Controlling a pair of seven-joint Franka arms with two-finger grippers.
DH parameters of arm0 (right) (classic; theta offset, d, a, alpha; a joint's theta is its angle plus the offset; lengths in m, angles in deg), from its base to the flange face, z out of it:
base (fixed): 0 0 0 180
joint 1: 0 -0.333 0 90
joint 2: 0 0 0 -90
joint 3: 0 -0.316 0.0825 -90
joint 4: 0 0 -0.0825 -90
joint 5: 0 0.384 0 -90
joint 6: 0 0 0.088 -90
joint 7: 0 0.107 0 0
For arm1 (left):
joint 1: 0 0.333 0 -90
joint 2: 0 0 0 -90
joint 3: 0 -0.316 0.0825 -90
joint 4: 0 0 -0.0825 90
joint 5: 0 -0.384 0 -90
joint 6: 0 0 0.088 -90
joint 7: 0 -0.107 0 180
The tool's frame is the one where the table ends.
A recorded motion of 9 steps. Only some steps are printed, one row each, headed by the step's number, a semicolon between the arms.
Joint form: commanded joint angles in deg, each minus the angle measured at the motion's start. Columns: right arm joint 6, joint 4, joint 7, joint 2, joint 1, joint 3, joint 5; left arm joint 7, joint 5, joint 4, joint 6, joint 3, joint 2, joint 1.
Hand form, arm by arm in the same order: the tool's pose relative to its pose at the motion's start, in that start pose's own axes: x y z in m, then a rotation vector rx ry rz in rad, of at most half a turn. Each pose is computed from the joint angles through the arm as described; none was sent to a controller.
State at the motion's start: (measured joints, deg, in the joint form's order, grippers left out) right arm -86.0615 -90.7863 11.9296 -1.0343 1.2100 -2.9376 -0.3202; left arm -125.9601 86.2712 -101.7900 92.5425 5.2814 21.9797 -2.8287
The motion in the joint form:
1: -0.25 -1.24 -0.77 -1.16 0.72 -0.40 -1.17; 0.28 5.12 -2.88 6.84 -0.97 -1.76 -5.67
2: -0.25 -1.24 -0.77 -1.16 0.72 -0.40 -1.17; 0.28 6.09 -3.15 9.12 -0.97 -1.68 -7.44
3: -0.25 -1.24 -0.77 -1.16 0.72 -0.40 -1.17; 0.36 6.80 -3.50 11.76 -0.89 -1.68 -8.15
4: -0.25 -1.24 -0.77 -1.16 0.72 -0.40 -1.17; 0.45 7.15 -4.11 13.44 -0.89 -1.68 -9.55
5: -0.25 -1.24 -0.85 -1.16 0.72 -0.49 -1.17; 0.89 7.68 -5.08 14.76 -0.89 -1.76 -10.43
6: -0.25 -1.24 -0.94 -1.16 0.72 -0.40 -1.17; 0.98 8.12 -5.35 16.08 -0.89 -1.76 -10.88
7: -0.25 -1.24 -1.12 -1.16 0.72 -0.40 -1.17; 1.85 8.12 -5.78 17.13 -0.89 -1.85 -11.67
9: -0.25 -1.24 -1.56 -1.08 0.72 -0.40 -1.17; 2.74 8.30 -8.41 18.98 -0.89 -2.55 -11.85
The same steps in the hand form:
1: -0.0049 0.0061 -0.0008 -0.0203 0.0070 -0.0064; -0.0013 0.0074 0.0422 0.0631 -0.0053 -0.0297
2: -0.0049 0.0061 -0.0008 -0.0203 0.0070 -0.0064; -0.0046 0.0090 0.0578 0.0737 -0.0155 -0.0375
3: -0.0049 0.0061 -0.0008 -0.0203 0.0070 -0.0064; -0.0089 0.0085 0.0618 0.1036 -0.0335 -0.0472
4: -0.0049 0.0061 -0.0008 -0.0203 0.0070 -0.0064; -0.0142 0.0126 0.0741 0.1053 -0.0479 -0.0593
5: -0.0051 0.0052 -0.0008 -0.0205 0.0071 -0.0094; -0.0212 0.0174 0.0812 0.1124 -0.0576 -0.0834
6: -0.0049 0.0061 -0.0008 -0.0203 0.0070 -0.0094; -0.0240 0.0180 0.0836 0.1270 -0.0667 -0.0910
7: -0.0049 0.0061 -0.0008 -0.0203 0.0070 -0.0125; -0.0270 0.0211 0.0901 0.1277 -0.0785 -0.1109
9: -0.0045 0.0060 -0.0001 -0.0206 0.0055 -0.0202; -0.0412 0.0314 0.0875 0.1489 -0.1045 -0.1592

